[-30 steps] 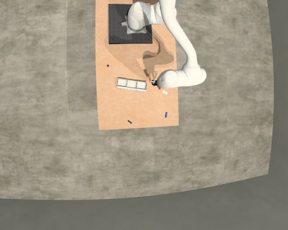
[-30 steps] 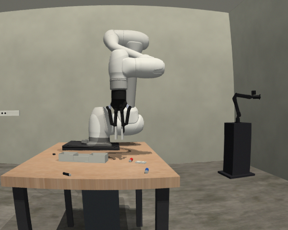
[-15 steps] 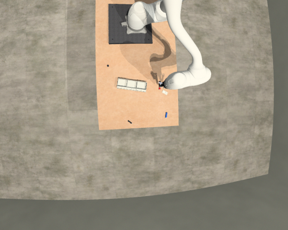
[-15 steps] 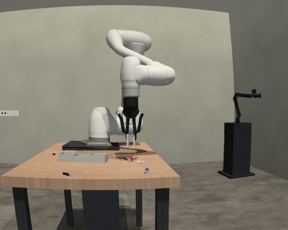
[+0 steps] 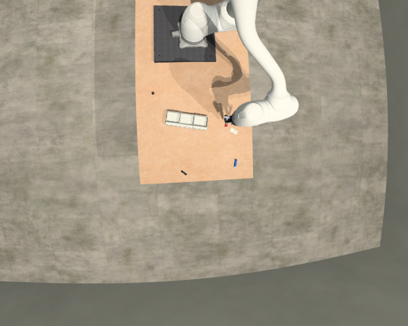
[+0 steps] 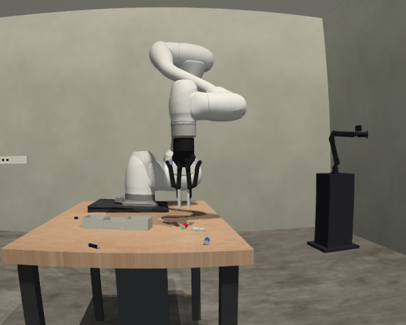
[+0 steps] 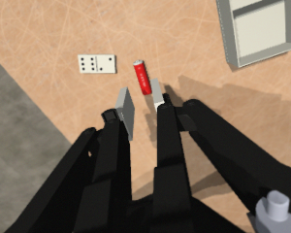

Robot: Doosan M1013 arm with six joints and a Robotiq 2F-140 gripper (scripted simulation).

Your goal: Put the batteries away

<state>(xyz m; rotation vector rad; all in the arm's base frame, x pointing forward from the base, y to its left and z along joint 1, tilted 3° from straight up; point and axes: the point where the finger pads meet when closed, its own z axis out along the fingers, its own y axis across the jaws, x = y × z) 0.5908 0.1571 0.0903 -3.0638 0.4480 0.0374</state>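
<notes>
The red battery lies 10 cm below my hand. The rest, counted from my hand: grey bin row (25 cm to the right, 9 cm below, 4 cm behind); small white flat piece (10 cm below, 5 cm ahead, 4 cm to the left); blue battery (26 cm ahead, 10 cm below, 3 cm to the left).
</notes>
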